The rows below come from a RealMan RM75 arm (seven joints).
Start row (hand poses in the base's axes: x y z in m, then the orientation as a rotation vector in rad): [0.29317, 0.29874, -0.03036, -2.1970, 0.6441, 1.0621]
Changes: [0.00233, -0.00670, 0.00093, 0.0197, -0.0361, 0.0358]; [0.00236, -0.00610, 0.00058, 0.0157, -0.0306, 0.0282]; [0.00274, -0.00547, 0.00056, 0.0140, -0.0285, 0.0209]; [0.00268, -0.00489, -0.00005, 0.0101, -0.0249, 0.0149]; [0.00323, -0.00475, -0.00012, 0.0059, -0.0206, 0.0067]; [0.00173, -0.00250, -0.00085, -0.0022, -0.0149, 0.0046]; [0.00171, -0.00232, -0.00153, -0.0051, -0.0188, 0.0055]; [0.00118, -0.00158, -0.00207, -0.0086, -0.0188, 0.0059]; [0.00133, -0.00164, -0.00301, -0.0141, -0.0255, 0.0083]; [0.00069, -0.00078, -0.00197, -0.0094, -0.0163, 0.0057]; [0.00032, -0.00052, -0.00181, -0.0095, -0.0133, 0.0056]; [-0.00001, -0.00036, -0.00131, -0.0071, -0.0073, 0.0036]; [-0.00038, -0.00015, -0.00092, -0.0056, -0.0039, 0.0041]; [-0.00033, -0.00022, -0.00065, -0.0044, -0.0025, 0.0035]
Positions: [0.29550, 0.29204, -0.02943, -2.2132, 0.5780, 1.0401]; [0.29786, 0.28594, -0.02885, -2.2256, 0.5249, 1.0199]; [0.30060, 0.28047, -0.02829, -2.2343, 0.4815, 0.9980]; [0.30328, 0.27558, -0.02834, -2.2417, 0.4485, 0.9770]; [0.30651, 0.27083, -0.02846, -2.2473, 0.4287, 0.9566]; [0.30824, 0.26833, -0.02931, -2.2569, 0.4183, 0.9416]; [0.30995, 0.26601, -0.03084, -2.2708, 0.4068, 0.9224]; [0.31113, 0.26443, -0.03291, -2.2879, 0.3967, 0.9032]; [0.31246, 0.26279, -0.03592, -2.3132, 0.3839, 0.8771]; [0.31315, 0.26201, -0.03789, -2.3297, 0.3754, 0.8604]; [0.31347, 0.26149, -0.03970, -2.3451, 0.3683, 0.8471]; [0.31346, 0.26113, -0.04101, -2.3555, 0.3647, 0.8400]; [0.31308, 0.26098, -0.04193, -2.3635, 0.3612, 0.8372]; [0.31275, 0.26076, -0.04258, -2.3697, 0.3583, 0.8358]
